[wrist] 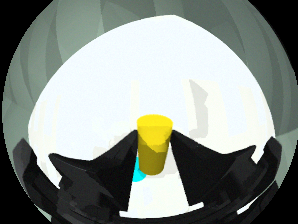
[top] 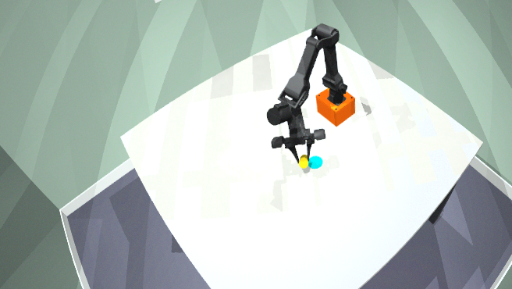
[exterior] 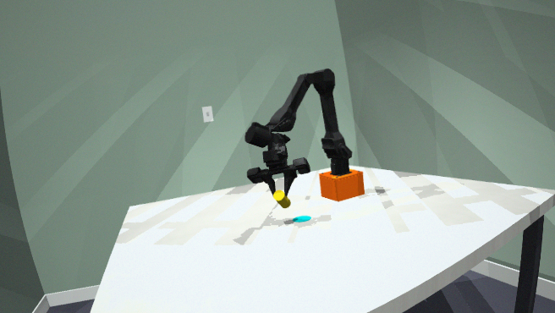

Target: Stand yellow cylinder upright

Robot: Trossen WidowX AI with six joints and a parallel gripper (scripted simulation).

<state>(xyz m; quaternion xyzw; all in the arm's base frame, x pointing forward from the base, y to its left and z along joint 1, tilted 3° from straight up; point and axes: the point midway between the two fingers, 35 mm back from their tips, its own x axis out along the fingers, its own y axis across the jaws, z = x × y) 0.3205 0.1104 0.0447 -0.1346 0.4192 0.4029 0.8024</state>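
The cyan circle lies 10 cm below my gripper tip, 8 cm behind it and 3 cm to the right of it. The rest, counted from my gripper tip: yellow tall cylinder: 1 cm to the right, 1 cm below, 1 cm behind.
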